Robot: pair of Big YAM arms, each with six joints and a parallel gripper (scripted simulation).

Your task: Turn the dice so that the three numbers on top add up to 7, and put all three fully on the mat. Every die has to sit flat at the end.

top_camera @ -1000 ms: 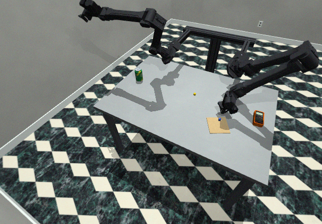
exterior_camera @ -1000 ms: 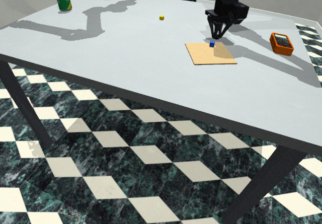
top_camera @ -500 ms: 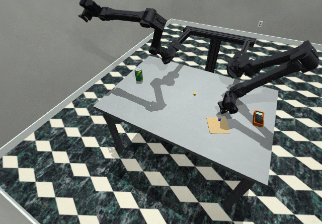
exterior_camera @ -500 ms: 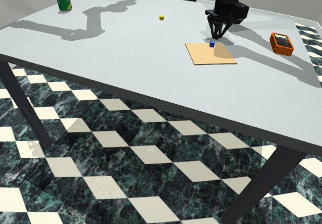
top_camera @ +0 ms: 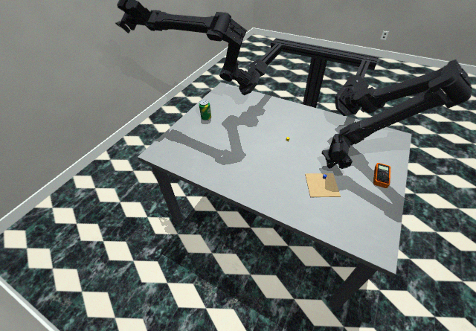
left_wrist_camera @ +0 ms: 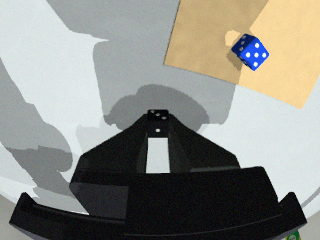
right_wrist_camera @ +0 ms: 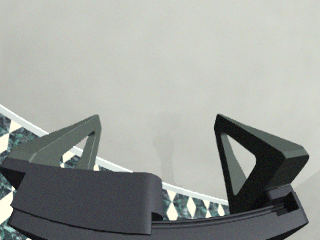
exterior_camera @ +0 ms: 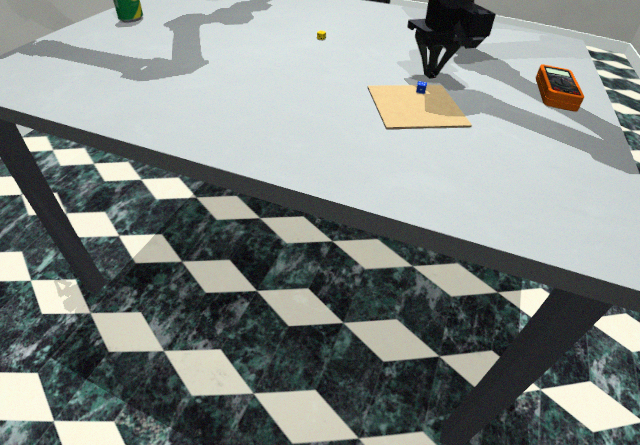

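Now: the black die right at my left hand. Round my left hand: tan mat (130 mm ahead, 20 mm to the right, 10 mm below); then orange multimeter (30 mm behind, 250 mm to the left, 10 mm above); then blue die (80 mm ahead, 10 mm to the right).
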